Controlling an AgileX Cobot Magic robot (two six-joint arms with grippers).
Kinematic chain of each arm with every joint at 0, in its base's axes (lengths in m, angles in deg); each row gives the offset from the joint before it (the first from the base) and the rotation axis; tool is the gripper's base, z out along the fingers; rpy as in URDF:
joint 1: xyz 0 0 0.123 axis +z
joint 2: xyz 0 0 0 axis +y
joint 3: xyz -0.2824 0 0.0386 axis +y
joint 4: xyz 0.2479 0 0.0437 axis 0.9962 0 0.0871
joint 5: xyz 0 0 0 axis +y
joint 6: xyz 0.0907 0 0.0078 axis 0.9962 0 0.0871
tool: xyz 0 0 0 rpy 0 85 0
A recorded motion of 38 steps. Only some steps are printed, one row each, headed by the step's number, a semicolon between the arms.
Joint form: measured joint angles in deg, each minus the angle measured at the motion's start. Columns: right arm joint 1, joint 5, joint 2, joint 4, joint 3, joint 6; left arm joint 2, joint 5, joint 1, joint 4, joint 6, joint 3.
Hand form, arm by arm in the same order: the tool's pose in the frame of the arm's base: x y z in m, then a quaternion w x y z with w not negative. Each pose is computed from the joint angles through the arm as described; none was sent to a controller.
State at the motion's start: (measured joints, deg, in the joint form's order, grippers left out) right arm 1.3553 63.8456 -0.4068 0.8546 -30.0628 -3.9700; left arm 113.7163 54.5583 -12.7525 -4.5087 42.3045 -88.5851
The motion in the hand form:
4: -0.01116 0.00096 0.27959 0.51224 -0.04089 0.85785 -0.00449; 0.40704 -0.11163 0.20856 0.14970 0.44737 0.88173 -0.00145
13: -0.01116 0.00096 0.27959 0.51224 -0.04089 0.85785 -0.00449; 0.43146 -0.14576 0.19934 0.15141 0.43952 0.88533 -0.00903
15: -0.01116 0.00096 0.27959 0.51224 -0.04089 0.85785 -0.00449; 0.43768 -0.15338 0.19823 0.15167 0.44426 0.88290 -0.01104
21: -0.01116 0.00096 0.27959 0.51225 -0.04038 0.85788 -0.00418; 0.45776 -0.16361 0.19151 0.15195 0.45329 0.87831 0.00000
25: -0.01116 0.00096 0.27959 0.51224 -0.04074 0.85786 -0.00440; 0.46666 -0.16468 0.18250 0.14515 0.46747 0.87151 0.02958
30: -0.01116 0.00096 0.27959 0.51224 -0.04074 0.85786 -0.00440; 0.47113 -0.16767 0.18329 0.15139 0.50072 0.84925 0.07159
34: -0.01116 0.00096 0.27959 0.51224 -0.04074 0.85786 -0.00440; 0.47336 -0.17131 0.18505 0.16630 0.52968 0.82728 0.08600
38: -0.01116 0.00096 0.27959 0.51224 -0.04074 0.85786 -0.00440; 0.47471 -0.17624 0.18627 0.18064 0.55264 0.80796 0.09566
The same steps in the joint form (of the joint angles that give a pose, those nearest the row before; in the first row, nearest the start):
4: 0.00 0.00 0.00 0.00 0.00 -0.05; 1.07 -1.86 -1.76 -0.27 -0.68 -0.61
13: 0.00 0.00 0.00 0.00 0.00 -0.05; 8.49 0.77 -5.21 0.22 -5.55 -10.97
15: 0.00 0.00 0.00 0.00 0.00 -0.05; 10.42 1.95 -5.84 0.11 -5.60 -14.10
21: 0.00 0.00 0.00 0.00 0.00 0.01; 16.01 4.68 -6.46 1.69 -5.85 -22.67
25: 0.00 0.00 0.00 0.00 0.00 -0.03; 18.76 5.29 -6.84 5.49 -5.85 -25.75
30: 0.00 0.00 0.00 0.00 0.00 -0.03; 19.53 4.39 -7.75 10.34 -3.95 -27.13
34: 0.00 0.00 0.00 0.00 0.00 -0.03; 19.53 2.35 -8.17 11.31 -0.65 -27.24
38: 0.00 0.00 0.00 0.00 0.00 -0.03; 19.53 0.37 -8.68 11.77 2.02 -27.24

